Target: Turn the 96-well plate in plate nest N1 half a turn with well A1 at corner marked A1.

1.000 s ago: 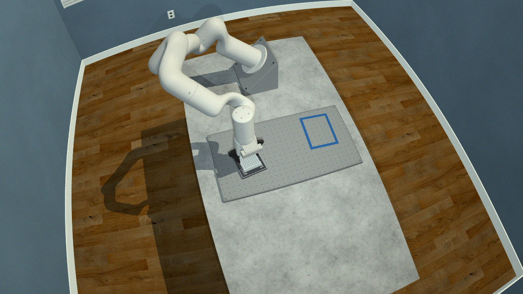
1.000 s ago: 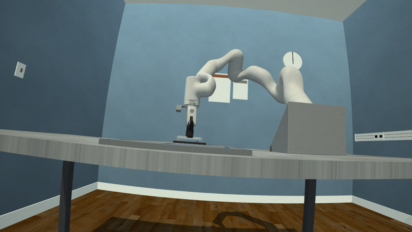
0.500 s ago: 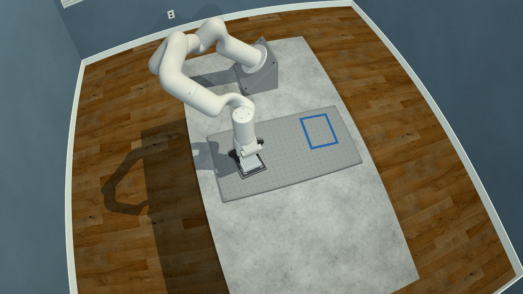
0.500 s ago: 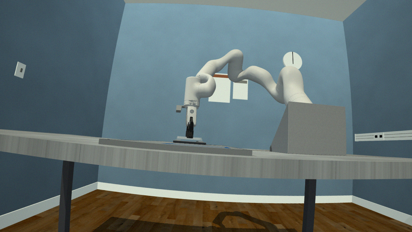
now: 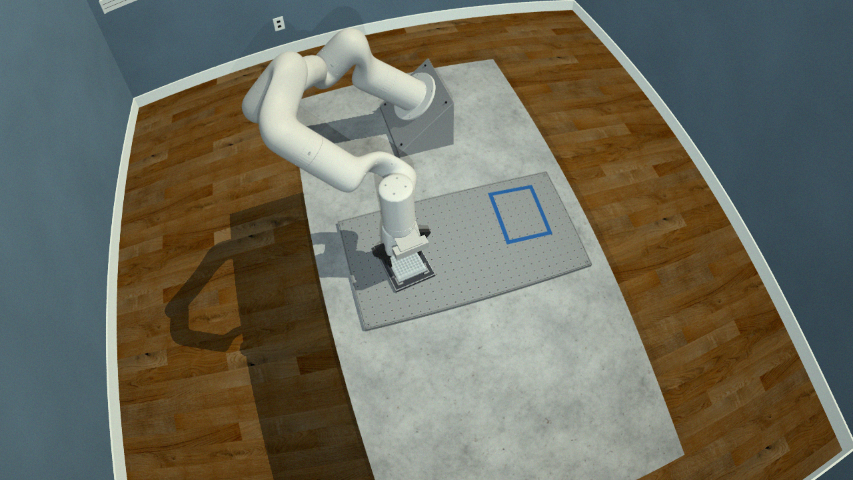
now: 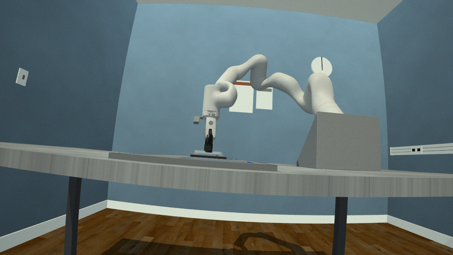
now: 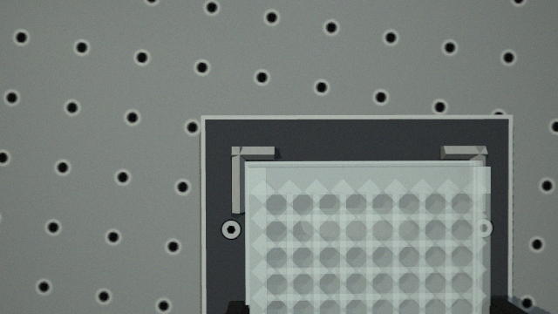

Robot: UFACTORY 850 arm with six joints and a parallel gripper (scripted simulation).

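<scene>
Now: hand 3 cm above the dark plate nest. The rest, counted from my hand: 96-well plate 1 cm below.
</scene>
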